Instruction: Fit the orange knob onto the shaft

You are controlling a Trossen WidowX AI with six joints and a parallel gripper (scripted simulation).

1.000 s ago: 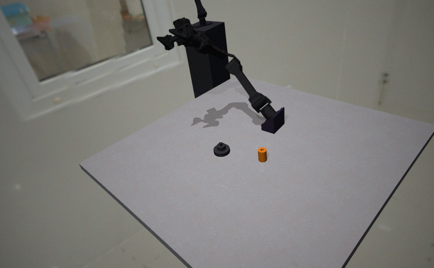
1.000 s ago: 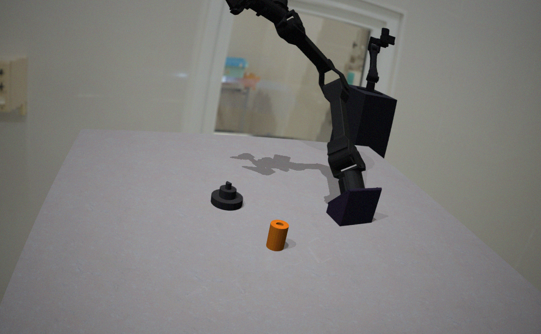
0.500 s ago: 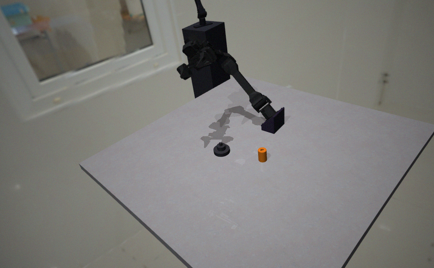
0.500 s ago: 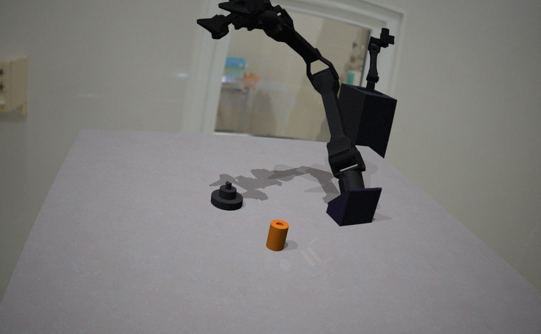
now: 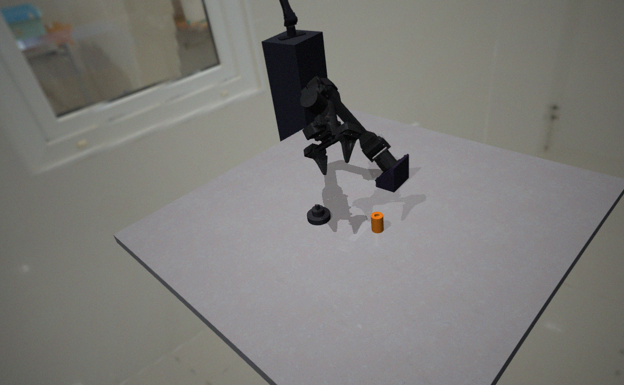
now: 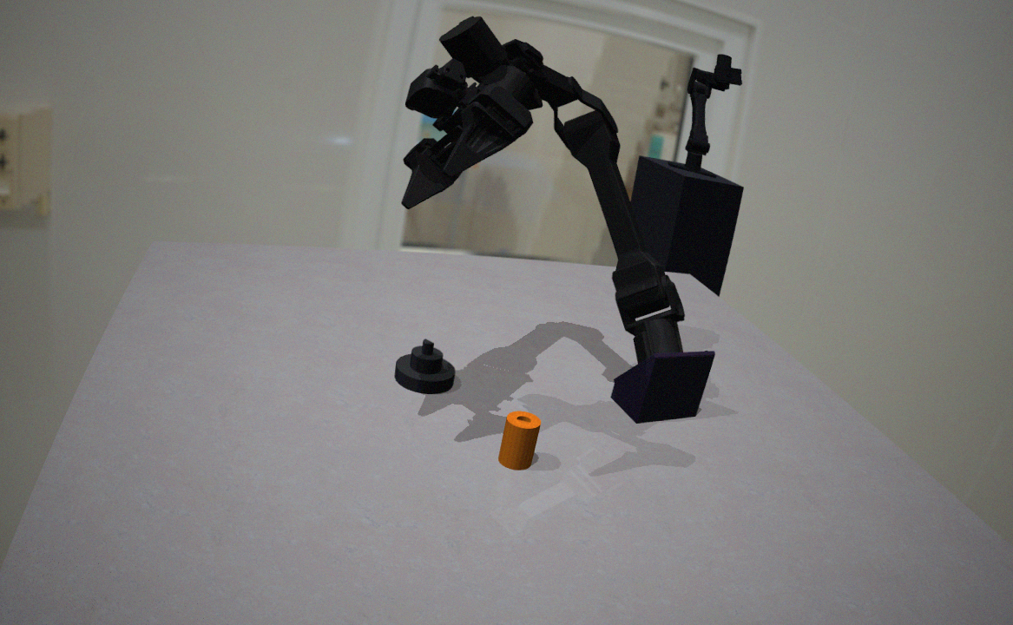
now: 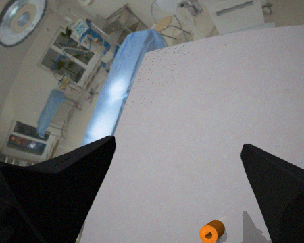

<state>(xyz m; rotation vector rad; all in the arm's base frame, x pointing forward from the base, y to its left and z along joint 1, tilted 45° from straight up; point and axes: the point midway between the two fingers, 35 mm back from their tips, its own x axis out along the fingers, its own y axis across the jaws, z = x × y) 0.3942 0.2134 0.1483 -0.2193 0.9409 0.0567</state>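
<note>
My gripper tip is now 28 cm above the orange knob, 15 cm past it and 4 cm to the right of it. Round my gripper tip: round pedestal 28 cm below, 18 cm to the right, 10 cm behind.
</note>
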